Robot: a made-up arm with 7 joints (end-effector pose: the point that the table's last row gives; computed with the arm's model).
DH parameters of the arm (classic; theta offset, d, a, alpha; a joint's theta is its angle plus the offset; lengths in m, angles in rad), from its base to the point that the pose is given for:
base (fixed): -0.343 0 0.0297 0
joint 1: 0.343 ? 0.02 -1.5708
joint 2: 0 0.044 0.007 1.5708
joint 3: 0 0.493 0.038 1.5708
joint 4: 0 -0.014 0.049 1.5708
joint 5: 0 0.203 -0.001 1.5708
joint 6: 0 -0.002 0.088 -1.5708
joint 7: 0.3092 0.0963 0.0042 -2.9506
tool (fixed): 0.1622 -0.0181 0 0
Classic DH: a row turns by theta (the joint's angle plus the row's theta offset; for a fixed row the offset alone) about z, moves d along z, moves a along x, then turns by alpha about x.
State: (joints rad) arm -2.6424 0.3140 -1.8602 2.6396 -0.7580 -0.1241 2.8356
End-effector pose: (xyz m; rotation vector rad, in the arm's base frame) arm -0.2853 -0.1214 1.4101 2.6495 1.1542 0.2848
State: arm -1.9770 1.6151 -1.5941 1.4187 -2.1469 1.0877 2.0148
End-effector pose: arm -0.4987 -0.3834 0.6597 -1.4740 1.7172 -0.5155
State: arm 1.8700 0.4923 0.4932 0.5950 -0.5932 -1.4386 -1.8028
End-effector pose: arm -0.3093 0.2994 0.9757 -1.0663 1.3062 -1.4176
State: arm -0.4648 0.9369 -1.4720 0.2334 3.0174 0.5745 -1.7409
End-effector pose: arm 0.1332 -0.1878 0.7203 -1.3151 -0.8203 -2.4472
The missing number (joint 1, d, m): 0.648
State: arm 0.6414 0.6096 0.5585 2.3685 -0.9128 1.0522 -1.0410
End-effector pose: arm 0.4505 0.5055 1.1157 -0.5031 -0.7600 1.9101
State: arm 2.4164 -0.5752 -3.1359 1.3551 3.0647 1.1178 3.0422
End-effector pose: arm 0.4550 -0.4128 0.8932 -0.4959 -1.8626 -0.2516
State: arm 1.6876 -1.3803 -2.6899 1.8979 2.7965 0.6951 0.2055
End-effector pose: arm 0.2308 -0.6704 0.4732 -1.2576 0.3746 1.2378
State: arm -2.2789 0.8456 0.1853 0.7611 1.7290 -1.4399 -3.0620
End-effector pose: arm -0.2865 -0.3261 0.7910 0.5572 1.1925 -0.8776
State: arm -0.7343 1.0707 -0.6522 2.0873 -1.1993 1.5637 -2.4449
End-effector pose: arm 0.3880 -0.6068 0.8011 0.8623 1.8516 0.8399
